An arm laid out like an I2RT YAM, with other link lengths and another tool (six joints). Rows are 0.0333 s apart.
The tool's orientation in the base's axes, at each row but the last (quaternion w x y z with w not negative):
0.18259, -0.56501, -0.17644, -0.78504
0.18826, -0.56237, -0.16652, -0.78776
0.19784, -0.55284, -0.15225, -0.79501
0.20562, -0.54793, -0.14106, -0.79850
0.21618, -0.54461, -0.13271, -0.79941
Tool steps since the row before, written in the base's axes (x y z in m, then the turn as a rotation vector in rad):
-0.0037, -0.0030, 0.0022, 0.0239, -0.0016, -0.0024
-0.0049, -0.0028, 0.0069, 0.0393, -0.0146, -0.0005
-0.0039, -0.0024, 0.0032, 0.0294, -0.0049, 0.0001
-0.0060, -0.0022, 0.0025, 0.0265, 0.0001, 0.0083
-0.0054, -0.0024, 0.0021, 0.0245, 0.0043, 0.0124
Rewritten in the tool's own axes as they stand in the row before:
0.0034, 0.0010, -0.0038, -0.0092, 0.0128, 0.0182
0.0083, 0.0004, -0.0032, -0.0105, 0.0317, 0.0253
0.0046, 0.0003, -0.0032, -0.0083, 0.0185, 0.0218
0.0046, -0.0010, -0.0050, -0.0006, 0.0127, 0.0247
0.0041, -0.0006, -0.0047, 0.0030, 0.0080, 0.0265

